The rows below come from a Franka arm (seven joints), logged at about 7 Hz.
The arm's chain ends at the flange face. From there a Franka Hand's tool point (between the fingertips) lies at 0.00 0.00 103.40 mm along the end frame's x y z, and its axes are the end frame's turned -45 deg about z.
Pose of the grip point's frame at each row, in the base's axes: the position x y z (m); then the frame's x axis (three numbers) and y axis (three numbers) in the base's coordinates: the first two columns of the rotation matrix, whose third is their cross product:
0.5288, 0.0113, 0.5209, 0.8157, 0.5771, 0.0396, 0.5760, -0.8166, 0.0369
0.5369, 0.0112, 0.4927, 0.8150, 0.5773, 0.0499, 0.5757, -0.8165, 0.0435
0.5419, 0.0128, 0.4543, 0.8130, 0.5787, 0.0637, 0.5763, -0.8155, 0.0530
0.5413, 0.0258, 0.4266, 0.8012, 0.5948, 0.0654, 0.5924, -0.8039, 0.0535
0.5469, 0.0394, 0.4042, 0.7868, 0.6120, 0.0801, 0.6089, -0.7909, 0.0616
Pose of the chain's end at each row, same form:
0.5233, 0.0121, 0.6241, 0.9841, -0.1694, 0.0541, -0.1695, -0.9855, -0.0019
0.5301, 0.0119, 0.5959, 0.9834, -0.1691, 0.0660, -0.1692, -0.9856, -0.0045
0.5334, 0.0135, 0.5573, 0.9824, -0.1674, 0.0825, -0.1674, -0.9858, -0.0076
0.5326, 0.0262, 0.5296, 0.9854, -0.1479, 0.0841, -0.1476, -0.9890, -0.0084
0.5365, 0.0394, 0.5071, 0.9869, -0.1265, 0.1002, -0.1258, -0.9920, -0.0131

